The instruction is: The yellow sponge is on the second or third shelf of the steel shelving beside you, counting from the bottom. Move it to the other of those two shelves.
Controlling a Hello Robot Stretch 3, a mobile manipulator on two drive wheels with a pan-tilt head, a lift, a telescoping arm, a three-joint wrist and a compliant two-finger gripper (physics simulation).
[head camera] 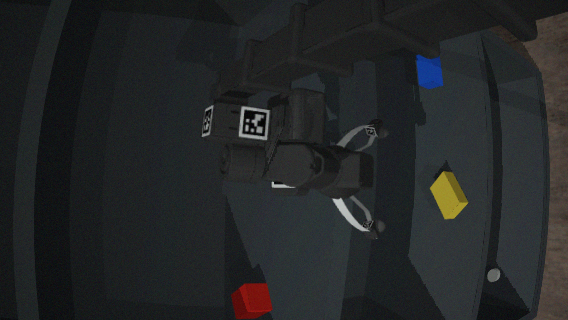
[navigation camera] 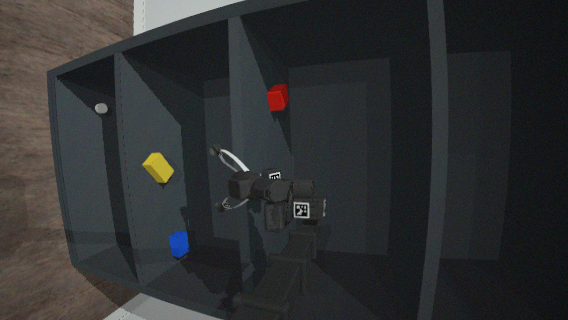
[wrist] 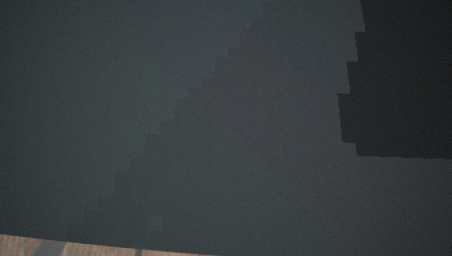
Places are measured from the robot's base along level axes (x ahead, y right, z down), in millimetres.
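Where they show: gripper, between the fingertips: [head camera: 380, 180] [navigation camera: 215, 177].
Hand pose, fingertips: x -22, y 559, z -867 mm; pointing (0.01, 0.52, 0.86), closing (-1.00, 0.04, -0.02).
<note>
After its pixels a point has its place.
The yellow sponge [head camera: 446, 192] {x -8, y 622, z -578 mm} [navigation camera: 159, 167] {x 2, y 613, z -578 mm} lies at an angle on the second shelf from the bottom of the dark steel shelving [head camera: 27, 165] {x 9, y 511, z -1430 mm} [navigation camera: 439, 150] {x 50, y 509, z -1431 mm}. My gripper [head camera: 377, 177] {x -22, y 558, z -867 mm} [navigation camera: 218, 178] {x -22, y 558, z -867 mm} is open and empty and points downward. Its fingertips show just below the front edge of the third shelf, above the sponge and apart from it. In the wrist view a dark shelf surface [wrist: 225, 150] fills most of the picture and hides most of the fingers; the sponge does not show there.
A blue block [head camera: 430, 72] {x -318, y 682, z -579 mm} [navigation camera: 179, 244] {x -326, y 684, z -579 mm} is on the second shelf, on the arm's side of the sponge. A red block [head camera: 254, 299] {x 217, y 688, z -1023 mm} [navigation camera: 278, 98] {x 222, y 685, z -1028 mm} sits on the third shelf. A small white round thing [head camera: 493, 274] {x 283, y 685, z -100 mm} [navigation camera: 101, 108] {x 285, y 683, z -101 mm} is on the bottom shelf. Shelf boards lie above and below the gripper.
</note>
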